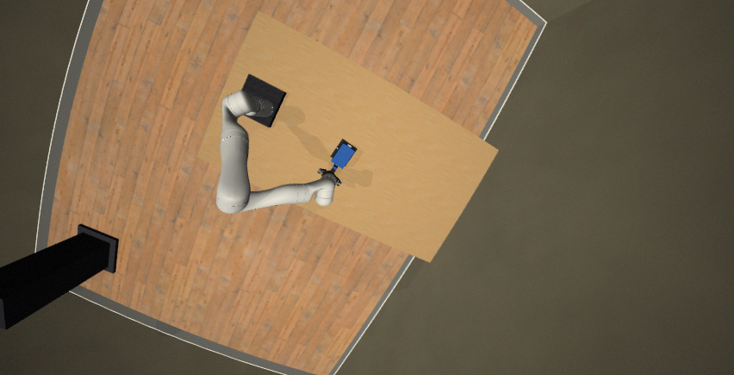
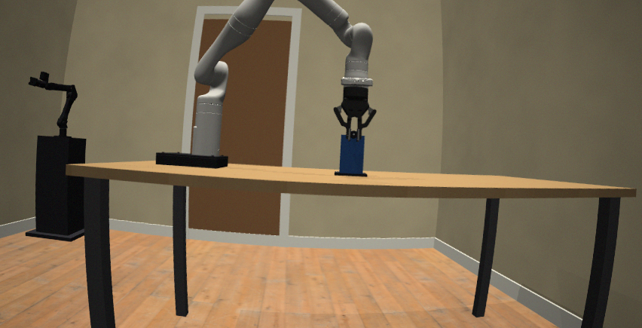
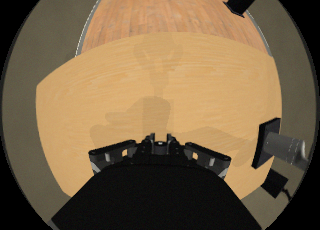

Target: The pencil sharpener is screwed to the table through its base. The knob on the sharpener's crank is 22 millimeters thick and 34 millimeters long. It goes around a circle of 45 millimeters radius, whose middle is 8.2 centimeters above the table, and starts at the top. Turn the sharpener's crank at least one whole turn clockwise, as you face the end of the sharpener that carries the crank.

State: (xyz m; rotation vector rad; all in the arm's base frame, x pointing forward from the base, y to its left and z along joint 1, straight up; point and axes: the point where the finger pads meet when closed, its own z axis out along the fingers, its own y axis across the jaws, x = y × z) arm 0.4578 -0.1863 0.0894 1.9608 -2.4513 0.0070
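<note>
The dark crank knob lies 20 mm to the left of my hand.
</note>
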